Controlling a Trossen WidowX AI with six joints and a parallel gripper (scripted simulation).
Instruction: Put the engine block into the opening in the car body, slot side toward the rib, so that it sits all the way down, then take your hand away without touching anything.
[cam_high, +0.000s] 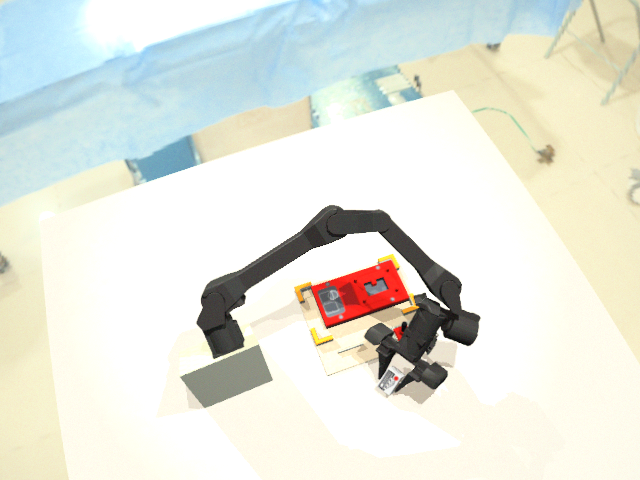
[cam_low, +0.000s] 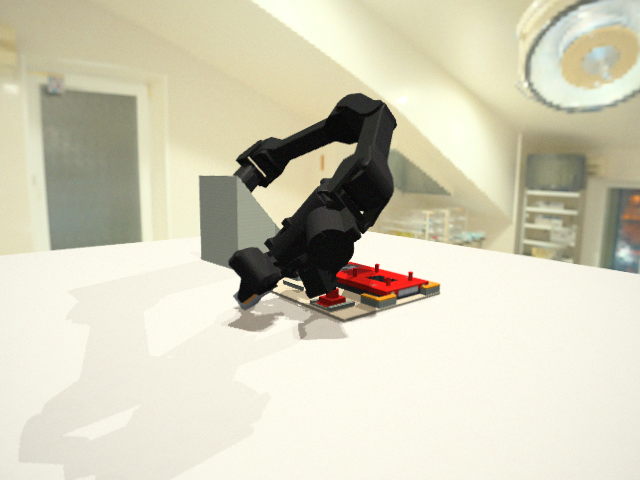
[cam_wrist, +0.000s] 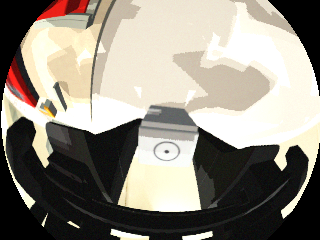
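The engine block is 20 mm ahead of my gripper tip and 10 mm to the left of it. Round my gripper tip: black post (90 mm to the left, 90 mm ahead, 20 mm above).
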